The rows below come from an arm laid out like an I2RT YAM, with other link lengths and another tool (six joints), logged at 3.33 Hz.
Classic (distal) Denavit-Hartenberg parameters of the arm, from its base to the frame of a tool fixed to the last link. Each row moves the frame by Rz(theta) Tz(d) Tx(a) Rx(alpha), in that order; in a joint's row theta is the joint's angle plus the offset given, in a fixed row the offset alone. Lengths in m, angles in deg.
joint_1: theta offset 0; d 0.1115; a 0.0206; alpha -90
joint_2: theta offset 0; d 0; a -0.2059; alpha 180
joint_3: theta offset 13.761; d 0; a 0.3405; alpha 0
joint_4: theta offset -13.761; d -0.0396; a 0.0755; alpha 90
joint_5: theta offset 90; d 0.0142; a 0; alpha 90
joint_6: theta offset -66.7; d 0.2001; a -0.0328; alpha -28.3
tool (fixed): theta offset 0; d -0.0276; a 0; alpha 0
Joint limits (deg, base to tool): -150..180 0..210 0..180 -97..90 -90..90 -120..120
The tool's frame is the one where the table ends.
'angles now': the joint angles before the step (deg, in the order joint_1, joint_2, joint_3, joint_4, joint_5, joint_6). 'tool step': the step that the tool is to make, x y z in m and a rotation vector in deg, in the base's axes. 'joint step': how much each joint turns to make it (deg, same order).
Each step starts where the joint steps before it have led.
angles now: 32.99, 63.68, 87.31, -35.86, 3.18, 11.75
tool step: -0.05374, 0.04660, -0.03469, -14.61, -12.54, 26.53
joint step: 2.82, -3.48, -7.44, 3.34, -19.30, -23.85
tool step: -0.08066, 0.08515, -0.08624, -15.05, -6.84, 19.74
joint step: 17.20, 6.25, -4.06, 0.47, 2.20, -16.08
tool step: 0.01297, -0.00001, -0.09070, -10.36, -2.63, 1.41
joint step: 0.33, 2.65, -8.44, 2.60, 2.81, -8.09
